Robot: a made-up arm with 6 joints.
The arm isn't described. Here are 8 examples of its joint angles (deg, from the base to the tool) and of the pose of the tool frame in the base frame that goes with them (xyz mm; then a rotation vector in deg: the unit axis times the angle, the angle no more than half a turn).
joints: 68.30 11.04 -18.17 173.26 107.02 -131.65
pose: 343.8 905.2 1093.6 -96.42 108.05 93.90
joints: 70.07 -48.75 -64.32 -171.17 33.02 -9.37
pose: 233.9 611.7 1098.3 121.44 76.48 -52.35
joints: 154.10 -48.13 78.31 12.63 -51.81 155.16
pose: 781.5 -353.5 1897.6 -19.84 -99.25 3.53
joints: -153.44 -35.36 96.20 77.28 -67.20 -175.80
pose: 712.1 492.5 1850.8 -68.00 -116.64 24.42
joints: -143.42 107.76 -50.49 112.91 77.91 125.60
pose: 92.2 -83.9 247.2 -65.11 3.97 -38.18
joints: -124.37 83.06 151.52 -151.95 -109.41 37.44
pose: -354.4 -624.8 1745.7 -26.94 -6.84 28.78
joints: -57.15 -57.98 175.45 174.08 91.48 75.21
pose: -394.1 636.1 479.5 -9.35 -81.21 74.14
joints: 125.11 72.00 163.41 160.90 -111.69 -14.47
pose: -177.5 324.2 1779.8 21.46 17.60 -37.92
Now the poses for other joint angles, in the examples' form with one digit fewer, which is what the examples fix.
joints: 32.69 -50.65 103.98 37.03 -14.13 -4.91
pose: -992 -661 1467 34.7 -127.4 -25.6
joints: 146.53 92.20 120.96 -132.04 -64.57 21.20
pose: -1176 668 1493 -21.6 -72.2 -92.5
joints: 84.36 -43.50 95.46 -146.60 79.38 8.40
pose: -16 -909 1751 -123.6 -50.2 -47.2
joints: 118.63 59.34 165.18 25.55 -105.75 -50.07
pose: -125 347 1865 42.0 47.2 84.9
